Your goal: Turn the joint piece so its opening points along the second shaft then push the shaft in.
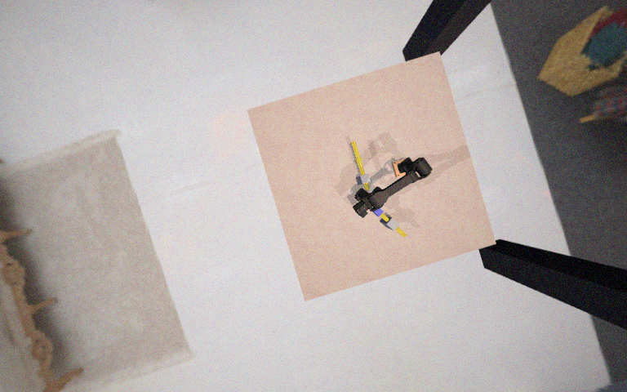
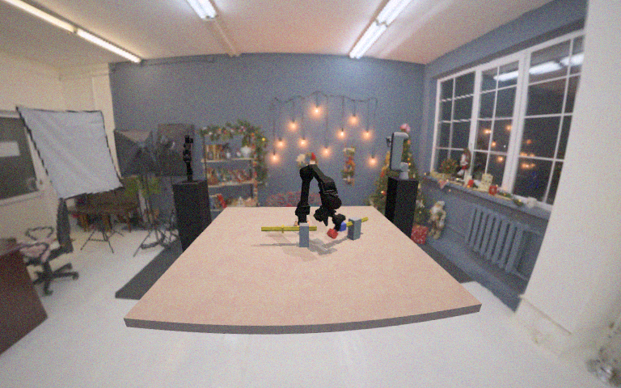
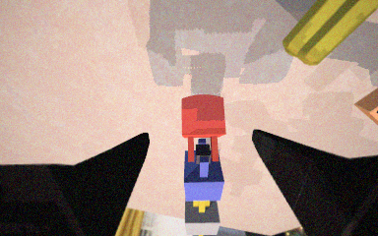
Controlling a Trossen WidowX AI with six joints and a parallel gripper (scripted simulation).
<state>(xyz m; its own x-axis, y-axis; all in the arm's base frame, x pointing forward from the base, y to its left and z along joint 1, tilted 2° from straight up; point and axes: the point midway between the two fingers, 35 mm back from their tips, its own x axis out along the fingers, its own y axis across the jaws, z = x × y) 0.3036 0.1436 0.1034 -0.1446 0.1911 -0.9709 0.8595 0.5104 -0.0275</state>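
Right now my gripper tip is 30 mm above the red joint piece, 10 mm to the right of it and 10 mm past it.
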